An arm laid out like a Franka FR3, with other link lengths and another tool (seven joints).
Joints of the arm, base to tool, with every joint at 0 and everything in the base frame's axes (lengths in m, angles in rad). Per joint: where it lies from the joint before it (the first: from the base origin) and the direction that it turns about. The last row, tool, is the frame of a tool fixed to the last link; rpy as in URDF.
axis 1: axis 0 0 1 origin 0 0 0.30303
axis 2: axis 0 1 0 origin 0 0 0
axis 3: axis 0 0 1 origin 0 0 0.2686
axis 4: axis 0 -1 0 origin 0.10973 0 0
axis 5: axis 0 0 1 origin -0.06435 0 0.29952
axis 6: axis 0 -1 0 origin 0 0 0
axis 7: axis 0 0 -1 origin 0.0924 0 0
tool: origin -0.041 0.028 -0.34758 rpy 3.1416 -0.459 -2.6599
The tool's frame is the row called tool.
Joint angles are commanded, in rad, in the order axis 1, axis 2, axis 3, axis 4, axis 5, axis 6, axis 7. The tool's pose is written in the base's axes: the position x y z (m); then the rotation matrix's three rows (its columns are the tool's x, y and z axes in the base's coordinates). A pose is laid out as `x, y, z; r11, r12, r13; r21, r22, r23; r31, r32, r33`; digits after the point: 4 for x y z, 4 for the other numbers.
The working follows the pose.
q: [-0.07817, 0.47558, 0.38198, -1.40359, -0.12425, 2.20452, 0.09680]
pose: 0.6614, 0.2040, 0.1707; -0.7913, -0.6106, -0.0326; -0.6023, 0.7875, -0.1304; 0.1053, -0.0836, -0.9909
Where each joint sits with the arm in this pose, in the base's axes (m; each line is computed from the numbers above, not from the rounded line before):
axis 1: 0.0000 0.0000 0.3030
axis 2: 0.0000 0.0000 0.3030
axis 3: 0.1226 -0.0096 0.5418
axis 4: 0.2160 0.0241 0.4952
axis 5: 0.5101 0.1075 0.4750
axis 6: 0.5101 0.1075 0.4750
axis 7: 0.5933 0.1314 0.5074
the tool: 0.6614 0.2040 0.1707

